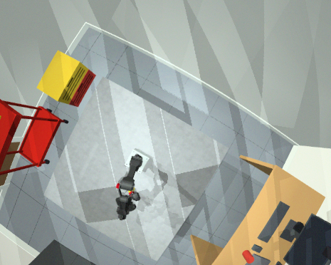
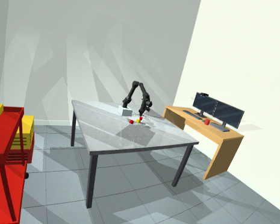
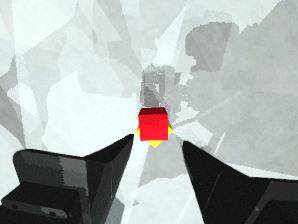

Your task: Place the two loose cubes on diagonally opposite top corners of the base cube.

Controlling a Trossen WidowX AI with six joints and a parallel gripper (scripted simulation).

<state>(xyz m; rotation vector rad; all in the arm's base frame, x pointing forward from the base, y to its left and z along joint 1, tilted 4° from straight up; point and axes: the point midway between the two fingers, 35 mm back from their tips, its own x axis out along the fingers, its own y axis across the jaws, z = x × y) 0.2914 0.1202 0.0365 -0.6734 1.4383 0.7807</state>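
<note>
Right now my gripper tip is 10 mm past the yellow cube, 10 mm to the left of it and 70 mm above it.
</note>
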